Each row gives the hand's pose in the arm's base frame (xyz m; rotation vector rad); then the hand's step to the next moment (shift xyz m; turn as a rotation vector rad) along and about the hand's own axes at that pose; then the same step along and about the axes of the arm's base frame.
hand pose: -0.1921 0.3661 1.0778 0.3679 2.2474 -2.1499
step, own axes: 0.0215 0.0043 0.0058 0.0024 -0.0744 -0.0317
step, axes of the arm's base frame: -0.0210 -0.0021 -0.0082 -0.0105 0.0294 0.0746
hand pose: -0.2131 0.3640 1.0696 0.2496 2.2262 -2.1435
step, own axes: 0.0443 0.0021 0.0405 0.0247 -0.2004 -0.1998
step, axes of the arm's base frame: -0.0467 -0.0364 -0.0101 -0.0369 0.1948 0.2035
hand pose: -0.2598 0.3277 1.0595 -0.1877 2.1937 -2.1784
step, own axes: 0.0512 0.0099 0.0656 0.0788 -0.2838 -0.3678
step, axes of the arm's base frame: -0.0437 -0.0711 -0.0078 -0.1055 0.3550 0.2913
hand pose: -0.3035 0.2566 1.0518 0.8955 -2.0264 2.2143
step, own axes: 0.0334 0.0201 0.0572 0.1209 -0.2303 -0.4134
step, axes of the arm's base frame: -0.0127 -0.0679 -0.0047 -0.1790 0.3728 0.2598
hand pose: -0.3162 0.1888 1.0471 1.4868 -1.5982 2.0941
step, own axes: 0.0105 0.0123 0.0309 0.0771 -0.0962 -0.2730
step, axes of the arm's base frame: 0.0063 -0.0343 -0.0017 -0.1503 0.2230 0.1320
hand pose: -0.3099 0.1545 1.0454 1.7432 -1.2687 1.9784
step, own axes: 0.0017 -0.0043 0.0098 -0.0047 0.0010 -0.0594
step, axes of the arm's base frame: 0.0092 -0.0049 0.0027 -0.0412 0.0431 -0.0003
